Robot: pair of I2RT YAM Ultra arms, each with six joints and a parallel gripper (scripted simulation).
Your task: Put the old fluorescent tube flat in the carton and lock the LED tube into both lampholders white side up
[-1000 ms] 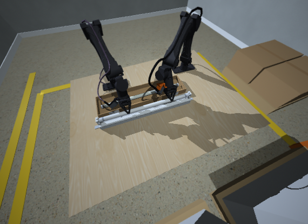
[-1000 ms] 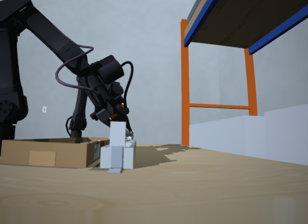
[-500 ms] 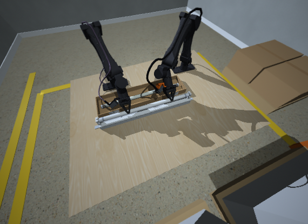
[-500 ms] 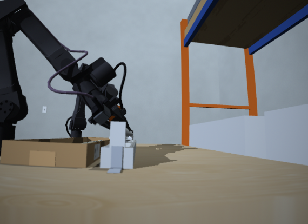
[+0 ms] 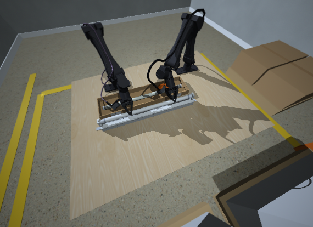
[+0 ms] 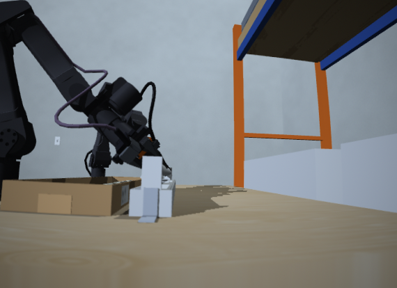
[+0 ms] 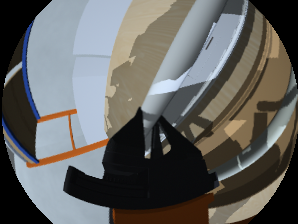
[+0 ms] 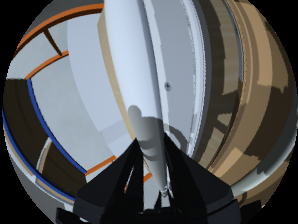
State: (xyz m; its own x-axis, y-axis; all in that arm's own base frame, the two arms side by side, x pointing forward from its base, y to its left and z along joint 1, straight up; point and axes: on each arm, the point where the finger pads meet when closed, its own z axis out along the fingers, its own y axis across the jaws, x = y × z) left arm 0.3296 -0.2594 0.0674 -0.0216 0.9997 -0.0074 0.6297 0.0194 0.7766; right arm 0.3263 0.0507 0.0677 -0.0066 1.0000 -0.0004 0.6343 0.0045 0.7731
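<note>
Right now my right hand is 120 mm to the right of the LED tube. The rest, counted from my right hand: brown carton: 140 mm behind, 120 mm to the left, 40 mm below; then white fixture: 120 mm to the left, 10 mm below; then old fluorescent tube: 140 mm behind, 120 mm to the left, 50 mm below.
</note>
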